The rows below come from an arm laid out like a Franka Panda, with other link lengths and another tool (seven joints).
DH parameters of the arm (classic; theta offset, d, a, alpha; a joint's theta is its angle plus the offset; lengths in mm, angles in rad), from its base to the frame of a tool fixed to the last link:
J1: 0 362.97 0 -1.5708
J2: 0 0 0 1.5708
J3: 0 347.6 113.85 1.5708
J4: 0 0 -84.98 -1.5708
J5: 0 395.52 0 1.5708
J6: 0 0 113.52 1.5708
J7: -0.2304 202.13 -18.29 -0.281
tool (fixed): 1.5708 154.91 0 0
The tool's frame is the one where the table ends.
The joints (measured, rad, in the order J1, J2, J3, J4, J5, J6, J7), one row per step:
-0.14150 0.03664 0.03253 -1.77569 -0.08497 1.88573 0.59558
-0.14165 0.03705 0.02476 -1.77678 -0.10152 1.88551 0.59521
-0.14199 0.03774 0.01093 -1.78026 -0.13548 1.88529 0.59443
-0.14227 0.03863 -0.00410 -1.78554 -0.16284 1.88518 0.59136
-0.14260 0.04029 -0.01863 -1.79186 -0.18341 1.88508 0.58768
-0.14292 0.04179 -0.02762 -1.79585 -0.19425 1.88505 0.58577
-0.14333 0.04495 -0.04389 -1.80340 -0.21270 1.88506 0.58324
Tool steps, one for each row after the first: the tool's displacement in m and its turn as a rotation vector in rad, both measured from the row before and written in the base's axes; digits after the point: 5 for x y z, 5 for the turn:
-0.00183 -0.00996 0.00016 -0.01607 0.00359 -0.00360
-0.00407 -0.01898 0.00009 -0.03270 0.00859 -0.00517
-0.00495 -0.01754 -0.00111 -0.02610 0.01042 -0.00550
-0.00536 -0.01505 -0.00247 -0.01914 0.01175 -0.00601
-0.00346 -0.00873 -0.00196 -0.00986 0.00759 -0.00461
-0.00659 -0.01515 -0.00398 -0.01642 0.01432 -0.00923

